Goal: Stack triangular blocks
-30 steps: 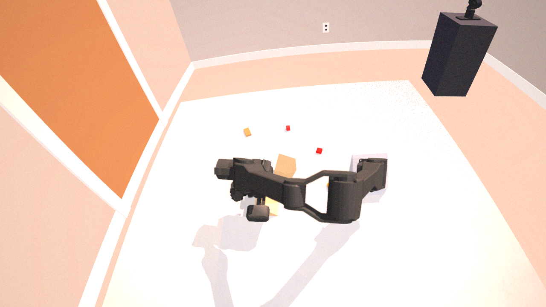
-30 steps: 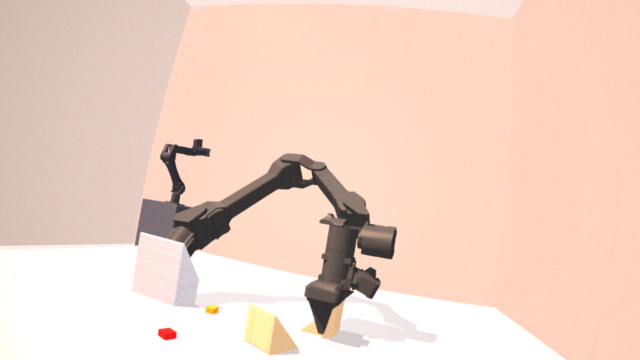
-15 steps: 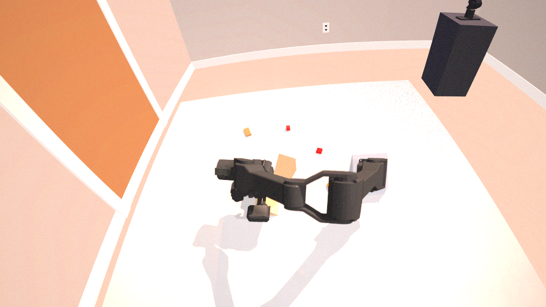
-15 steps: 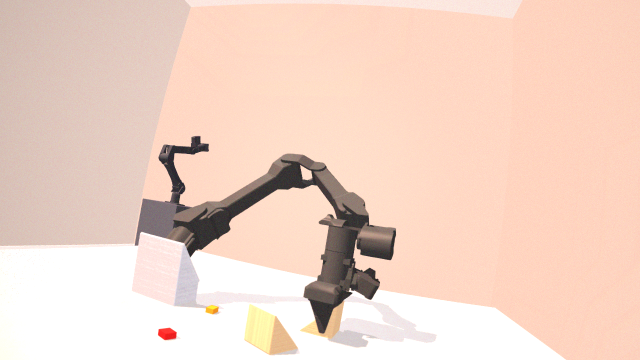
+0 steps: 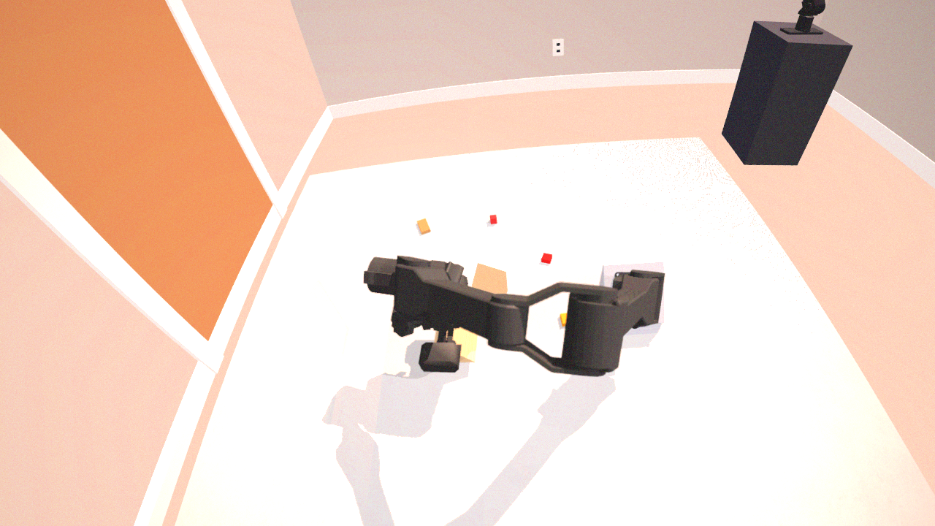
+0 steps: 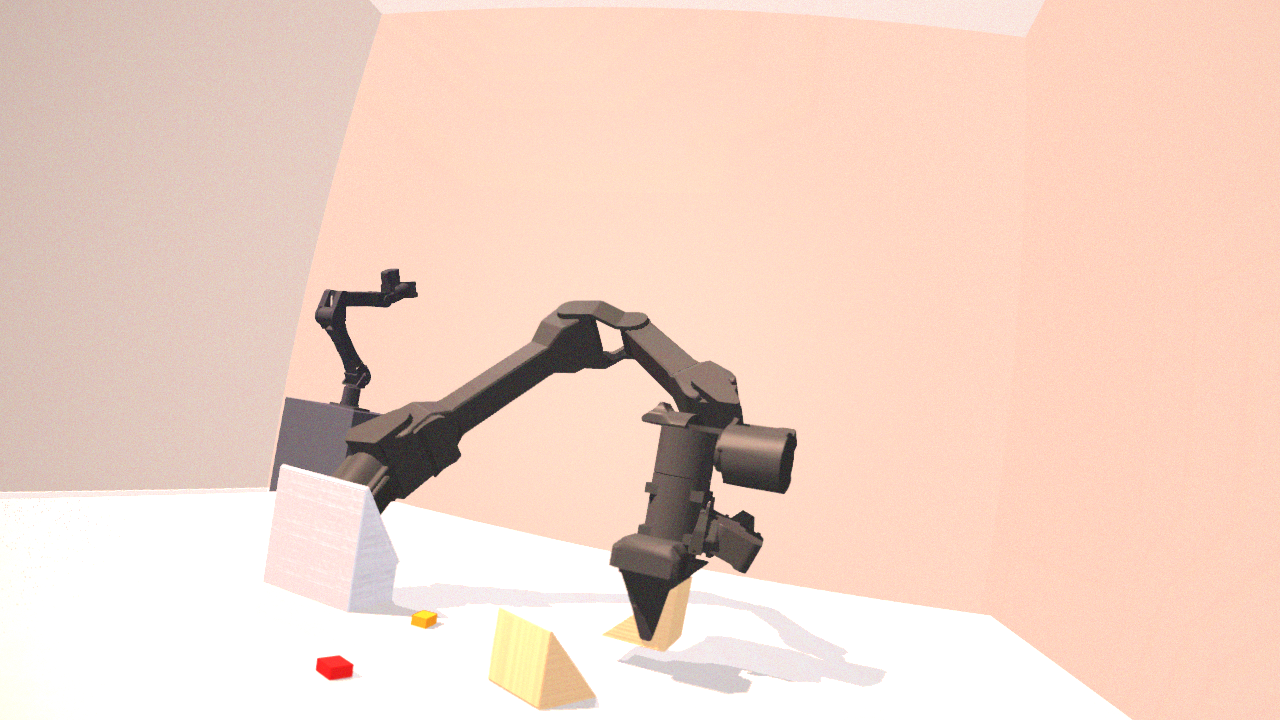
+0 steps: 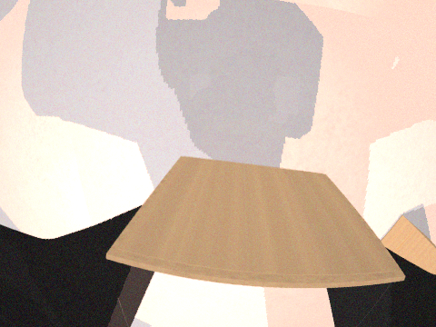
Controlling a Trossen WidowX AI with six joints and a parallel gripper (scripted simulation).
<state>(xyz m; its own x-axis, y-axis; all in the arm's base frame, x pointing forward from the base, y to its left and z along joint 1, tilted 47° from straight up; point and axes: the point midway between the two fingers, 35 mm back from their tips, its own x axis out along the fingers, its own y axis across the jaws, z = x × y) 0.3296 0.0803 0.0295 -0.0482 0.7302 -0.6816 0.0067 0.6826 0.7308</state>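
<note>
Now: gripper tip 1 cm below the wooden triangular block. Round my gripper tip: yellow cube: 21 cm behind, 7 cm to the right, 3 cm below.
</note>
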